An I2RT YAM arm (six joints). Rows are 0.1 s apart.
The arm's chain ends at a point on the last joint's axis. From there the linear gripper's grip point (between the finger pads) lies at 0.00 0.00 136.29 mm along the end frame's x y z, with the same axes.
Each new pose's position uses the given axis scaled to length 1; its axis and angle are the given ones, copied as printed.
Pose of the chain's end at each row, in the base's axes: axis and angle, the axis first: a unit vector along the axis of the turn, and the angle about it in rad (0 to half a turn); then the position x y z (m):
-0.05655 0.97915 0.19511 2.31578 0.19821 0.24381 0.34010
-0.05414 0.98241 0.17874 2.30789 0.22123 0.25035 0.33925
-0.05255 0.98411 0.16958 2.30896 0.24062 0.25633 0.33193
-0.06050 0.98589 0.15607 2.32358 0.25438 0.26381 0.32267
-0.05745 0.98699 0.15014 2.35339 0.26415 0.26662 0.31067
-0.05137 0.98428 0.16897 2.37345 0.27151 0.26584 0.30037
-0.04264 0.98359 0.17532 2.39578 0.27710 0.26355 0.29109
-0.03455 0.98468 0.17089 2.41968 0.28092 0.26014 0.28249
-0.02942 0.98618 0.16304 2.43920 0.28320 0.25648 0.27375
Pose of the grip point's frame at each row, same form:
-0.05655 0.97915 0.19511 2.31578 0.29378 0.29316 0.25641
-0.05414 0.98241 0.17874 2.30789 0.31816 0.29583 0.25492
-0.05255 0.98411 0.16958 2.30896 0.33780 0.29968 0.24677
-0.06050 0.98589 0.15607 2.32358 0.35027 0.30514 0.23508
-0.05745 0.98699 0.15014 2.35339 0.35753 0.30661 0.21981
-0.05137 0.98428 0.16897 2.37345 0.36268 0.30967 0.20904
-0.04264 0.98359 0.17532 2.39578 0.36630 0.30826 0.19825
-0.03455 0.98468 0.17089 2.41968 0.36820 0.30340 0.18717
-0.02942 0.98618 0.16304 2.43920 0.36888 0.29771 0.17611

